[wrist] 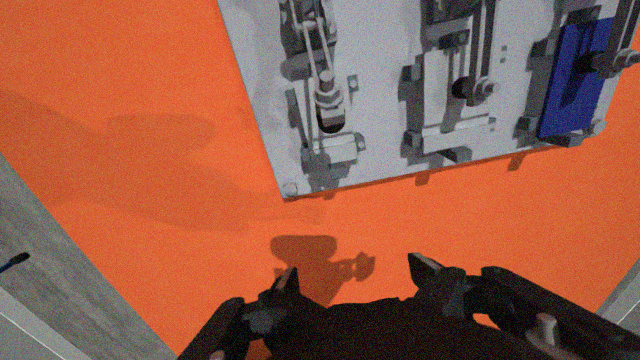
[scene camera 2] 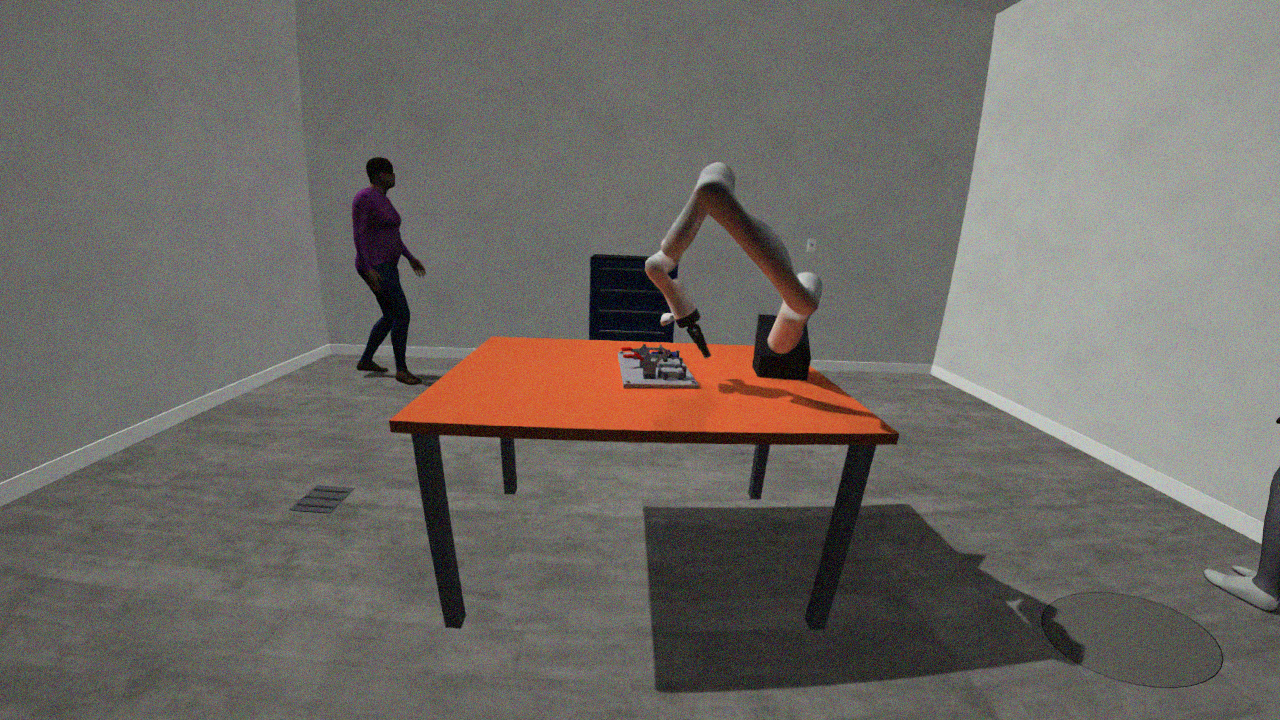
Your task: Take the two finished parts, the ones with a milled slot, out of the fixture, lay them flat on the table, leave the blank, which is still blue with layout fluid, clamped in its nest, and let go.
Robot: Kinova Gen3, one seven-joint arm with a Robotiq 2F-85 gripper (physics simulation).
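Frame: origin at the arm's base, x up, y left, z back, level; metres.
Seen in the pictures: gripper, fingertip midpoint: [wrist: 353,273] [scene camera 2: 705,352]; arm's base, origin of the base link: [scene camera 2: 780,342].
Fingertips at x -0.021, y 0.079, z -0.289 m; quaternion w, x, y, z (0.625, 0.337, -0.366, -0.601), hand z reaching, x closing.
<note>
Offsets run from my fingertips to a thing's top centre. "*": to the spot under its first point. Level surfaces: height alone.
My gripper [scene camera 2: 706,354] [wrist: 353,273] is open and empty above the orange table, off the near edge of the grey fixture plate @(dy -0.113, dx -0.085, dz -0.147 m) [scene camera 2: 633,379] [wrist: 380,107]. In the wrist view, a pale finished part @(dy -0.003, dx -0.059, dz -0.104 m) [wrist: 338,149] sits in the left nest beneath a toggle clamp @(* dy -0.003, dx +0.008, dz -0.128 m) [wrist: 327,92]. A second pale part @(dy -0.113, dx -0.064, dz -0.100 m) [wrist: 435,97] with a slot sits in the middle nest, a clamp arm [wrist: 476,55] over it. The blue blank @(dy -0.224, dx -0.069, dz -0.096 m) [wrist: 565,110] lies in the right nest under its clamp's spindle @(* dy -0.218, dx -0.049, dz -0.108 m) [wrist: 607,65]. Whether the clamp pads press on the parts is hard to tell.
The orange table @(dx -0.100 m) [scene camera 2: 528,385] [wrist: 150,165] carries the fixture and the arm's black base block [scene camera 2: 781,360]. Red clamp handles @(dy -0.112, dx -0.043, dz -0.234 m) [scene camera 2: 629,352] stand at the fixture's far side. A dark cabinet [scene camera 2: 617,300] is behind the table. A person in purple [scene camera 2: 375,228] stands at the back left.
</note>
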